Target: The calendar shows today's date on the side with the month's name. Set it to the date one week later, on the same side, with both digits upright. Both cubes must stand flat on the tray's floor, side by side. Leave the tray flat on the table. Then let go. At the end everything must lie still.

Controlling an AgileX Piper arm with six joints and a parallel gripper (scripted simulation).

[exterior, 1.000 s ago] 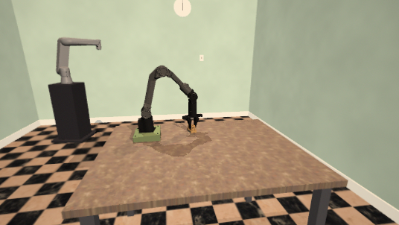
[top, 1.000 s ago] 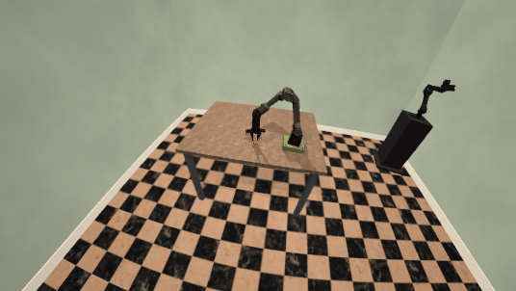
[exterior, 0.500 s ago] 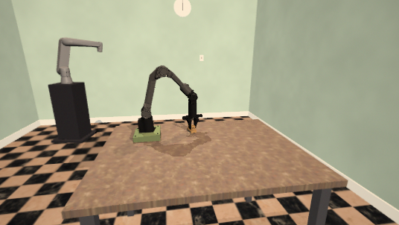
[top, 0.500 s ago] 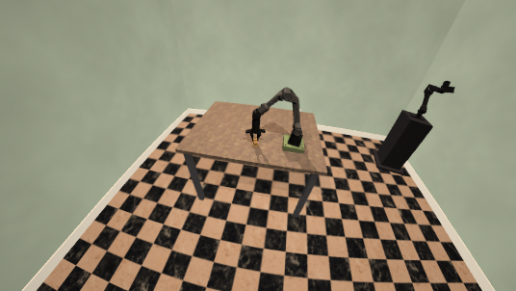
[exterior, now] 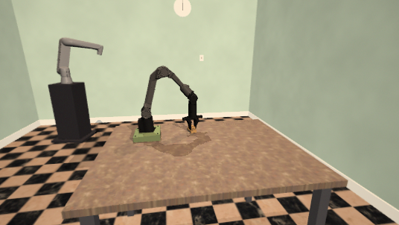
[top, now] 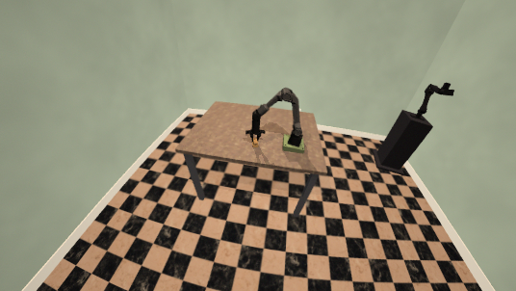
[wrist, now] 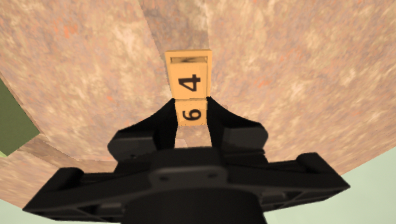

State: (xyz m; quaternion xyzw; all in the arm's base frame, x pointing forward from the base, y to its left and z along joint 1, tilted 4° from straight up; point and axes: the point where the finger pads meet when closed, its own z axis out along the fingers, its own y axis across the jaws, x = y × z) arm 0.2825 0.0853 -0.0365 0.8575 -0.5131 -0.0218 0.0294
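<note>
Now: hand 20 mm above the orange tray, 10 mm to the right of it and 10 mm past it.
</note>
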